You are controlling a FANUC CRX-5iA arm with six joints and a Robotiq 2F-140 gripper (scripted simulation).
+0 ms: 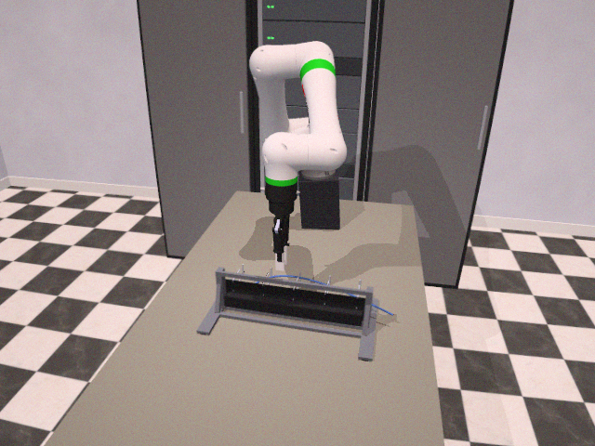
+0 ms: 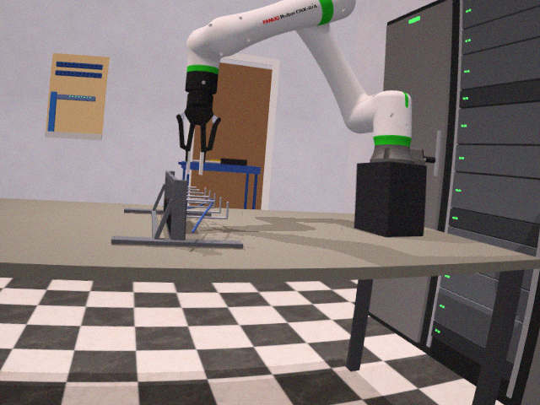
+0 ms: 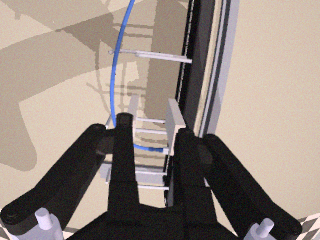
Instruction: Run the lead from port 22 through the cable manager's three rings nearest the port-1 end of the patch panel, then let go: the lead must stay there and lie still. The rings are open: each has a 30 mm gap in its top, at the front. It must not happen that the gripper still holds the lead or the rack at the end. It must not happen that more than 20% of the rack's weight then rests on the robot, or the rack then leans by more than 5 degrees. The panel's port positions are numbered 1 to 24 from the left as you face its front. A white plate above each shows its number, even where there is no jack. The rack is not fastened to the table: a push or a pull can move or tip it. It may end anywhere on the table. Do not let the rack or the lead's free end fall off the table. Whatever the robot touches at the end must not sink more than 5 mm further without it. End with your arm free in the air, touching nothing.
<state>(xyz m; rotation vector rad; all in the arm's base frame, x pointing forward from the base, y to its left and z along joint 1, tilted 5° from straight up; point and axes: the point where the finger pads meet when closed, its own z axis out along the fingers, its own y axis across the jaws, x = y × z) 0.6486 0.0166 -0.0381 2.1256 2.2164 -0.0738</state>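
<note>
The grey rack lies 60 mm ahead of my hand, 50 mm to the left of it and 110 mm below it. Also, from my hand: lead's free end: 20 mm ahead, 360 mm to the left, 130 mm below.
</note>
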